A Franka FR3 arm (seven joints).
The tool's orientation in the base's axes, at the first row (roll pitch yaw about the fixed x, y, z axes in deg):
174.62, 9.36, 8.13
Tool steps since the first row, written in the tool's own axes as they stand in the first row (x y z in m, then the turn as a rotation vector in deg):
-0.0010, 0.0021, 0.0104, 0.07, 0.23, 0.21
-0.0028, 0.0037, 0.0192, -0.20, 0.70, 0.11
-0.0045, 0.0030, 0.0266, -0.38, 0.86, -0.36
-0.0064, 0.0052, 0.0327, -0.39, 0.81, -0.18
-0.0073, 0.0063, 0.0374, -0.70, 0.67, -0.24
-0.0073, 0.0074, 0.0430, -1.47, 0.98, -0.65
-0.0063, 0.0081, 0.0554, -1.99, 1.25, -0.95
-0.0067, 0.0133, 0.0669, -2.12, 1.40, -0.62
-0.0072, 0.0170, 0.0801, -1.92, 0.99, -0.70
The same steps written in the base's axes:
-0.0022, -0.0034, -0.0099, 0.07, -0.24, -0.20
-0.0050, -0.0063, -0.0181, -0.10, -0.73, -0.01
-0.0078, -0.0067, -0.0251, -0.18, -0.86, 0.50
-0.0102, -0.0098, -0.0306, -0.23, -0.83, 0.32
-0.0116, -0.0115, -0.0350, -0.54, -0.73, 0.41
-0.0123, -0.0133, -0.0404, -1.19, -1.09, 0.97
-0.0130, -0.0153, -0.0526, -1.61, -1.40, 1.37
-0.0143, -0.0218, -0.0634, -1.76, -1.60, 1.08
-0.0162, -0.0270, -0.0759, -1.62, -1.16, 1.09

